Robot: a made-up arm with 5 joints.
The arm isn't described. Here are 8 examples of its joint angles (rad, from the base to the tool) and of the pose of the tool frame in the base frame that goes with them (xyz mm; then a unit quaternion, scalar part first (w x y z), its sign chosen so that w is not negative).
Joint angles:
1: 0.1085 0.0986 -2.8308 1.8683 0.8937
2: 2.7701 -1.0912 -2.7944 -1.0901 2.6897
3: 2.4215 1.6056 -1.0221 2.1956 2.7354
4: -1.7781 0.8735 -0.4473 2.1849 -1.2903
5: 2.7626 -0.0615 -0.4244 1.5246 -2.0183
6: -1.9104 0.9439 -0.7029 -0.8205 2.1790
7: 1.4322 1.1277 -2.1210 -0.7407 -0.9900
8: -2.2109 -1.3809 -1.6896 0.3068 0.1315
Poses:
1: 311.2 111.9 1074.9 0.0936 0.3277 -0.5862 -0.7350
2: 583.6 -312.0 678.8 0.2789 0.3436 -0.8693 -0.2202
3: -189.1 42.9 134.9 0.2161 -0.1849 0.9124 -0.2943
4: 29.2 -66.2 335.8 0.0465 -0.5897 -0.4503 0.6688
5: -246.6 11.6 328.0 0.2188 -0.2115 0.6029 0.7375
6: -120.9 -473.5 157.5 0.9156 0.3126 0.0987 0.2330
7: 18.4 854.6 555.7 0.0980 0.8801 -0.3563 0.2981
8: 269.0 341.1 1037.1 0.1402 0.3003 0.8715 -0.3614
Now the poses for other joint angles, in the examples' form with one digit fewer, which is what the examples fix.
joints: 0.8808 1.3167 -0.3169 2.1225 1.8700
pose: -40 121 360 0.284 -0.718 -0.461 0.437
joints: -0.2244 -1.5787 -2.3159 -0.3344 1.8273
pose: -800 271 631 0.315 -0.894 -0.210 -0.240
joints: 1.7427 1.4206 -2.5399 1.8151 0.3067
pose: -199 721 145 0.941 0.155 -0.292 0.075
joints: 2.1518 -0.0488 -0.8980 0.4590 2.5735
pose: -385 405 545 0.517 0.084 -0.300 -0.798
